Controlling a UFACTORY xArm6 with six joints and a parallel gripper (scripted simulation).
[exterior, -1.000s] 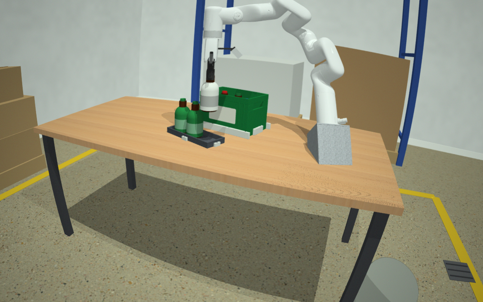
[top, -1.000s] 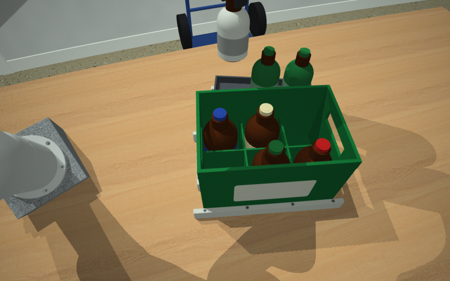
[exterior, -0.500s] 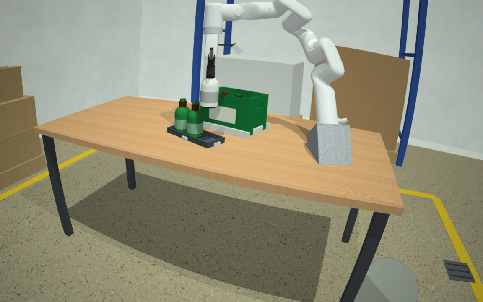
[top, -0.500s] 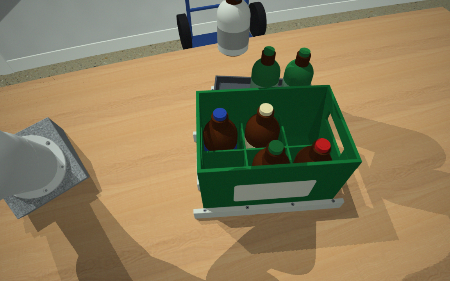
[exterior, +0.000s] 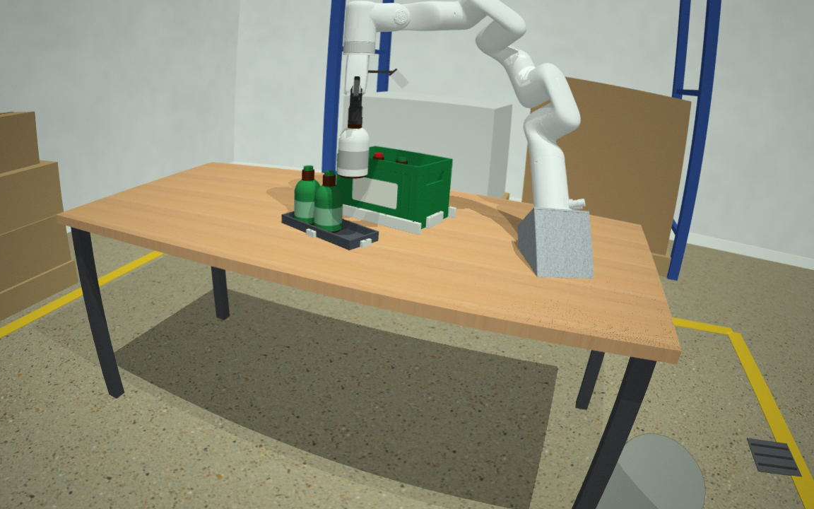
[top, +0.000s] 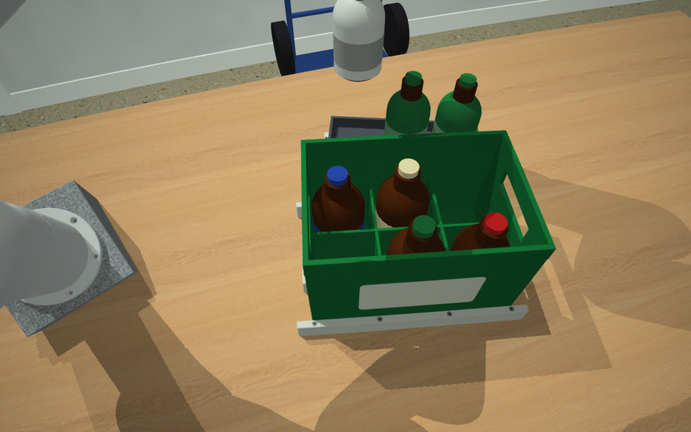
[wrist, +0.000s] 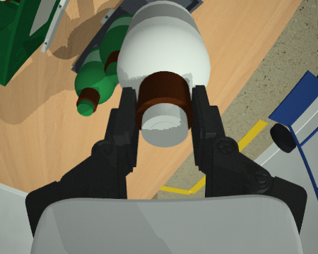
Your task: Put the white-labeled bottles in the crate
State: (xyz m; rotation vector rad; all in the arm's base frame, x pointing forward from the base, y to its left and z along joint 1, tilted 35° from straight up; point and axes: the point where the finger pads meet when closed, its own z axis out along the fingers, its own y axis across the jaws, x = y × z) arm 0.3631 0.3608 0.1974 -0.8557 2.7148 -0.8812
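The white-labeled bottle is 7 cm below my hand. The rest, counted from my hand: green bottle: 23 cm below, 8 cm ahead, 3 cm to the right; then brown bottle: 23 cm below, 20 cm to the right, 7 cm behind; then dark tray: 30 cm below, 8 cm ahead, 2 cm to the right.
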